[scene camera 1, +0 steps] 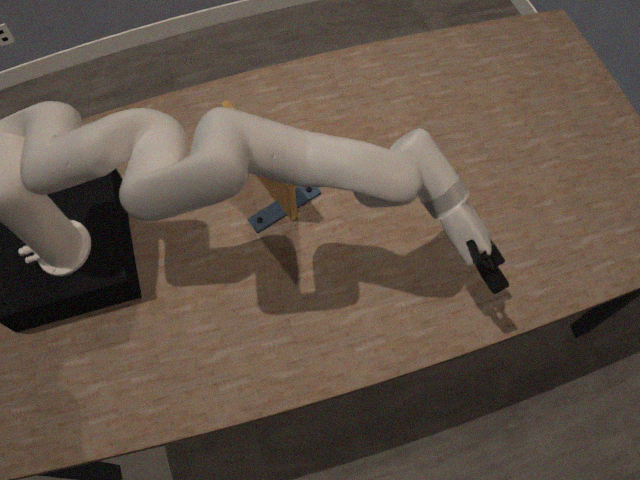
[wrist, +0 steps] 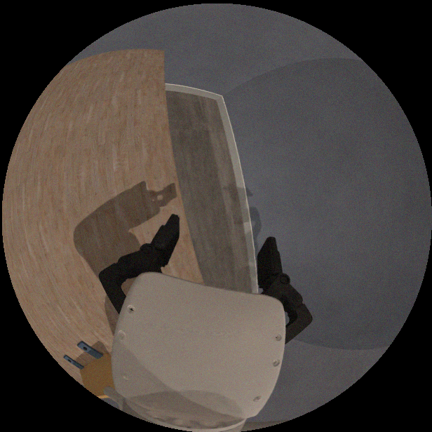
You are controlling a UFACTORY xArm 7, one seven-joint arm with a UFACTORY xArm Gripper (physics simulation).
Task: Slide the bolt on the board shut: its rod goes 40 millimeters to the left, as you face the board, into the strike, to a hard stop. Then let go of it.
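Places are measured from the arm's base along level axes (x right, y ahead, z up), in centimetres.
Pixels of known places: gripper, between the fingertips: (scene camera 1: 499, 277); arm's base, origin of its link: (scene camera 1: 64, 248).
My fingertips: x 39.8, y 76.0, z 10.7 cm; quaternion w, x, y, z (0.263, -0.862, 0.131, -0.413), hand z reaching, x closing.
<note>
Ahead of a thing's pixels: the offset from my fingertips to its top centre. Level surfaces: height alone.
The board @(dy -30.6, dx -46.1, dz -4.9 cm) (scene camera 1: 290, 201) (wrist: 97, 375) is yellow-orange and stands upright on a blue foot @(dy -28.2, dx -37.4, dz -19.6 cm) (scene camera 1: 269, 215) (wrist: 91, 350). In the scene view the arm covers much of it. In the wrist view part of it shows at the lower left edge, partly behind the gripper's housing. The bolt, its rod and the strike cannot be made out in either view. My gripper (scene camera 1: 497, 271) (wrist: 221, 236) is open, with its two black fingers wide apart and nothing between them. It is above the table near the front edge, far to the right of the board in the scene view.
The wooden table @(dz -20.4 cm) (scene camera 1: 206, 382) (wrist: 100, 130) carries the board and the black base block (scene camera 1: 129, 268) of the arm. The arm (scene camera 1: 330, 155) reaches across above the board. A grey wall and a strip of floor show beyond the table edge in the wrist view.
</note>
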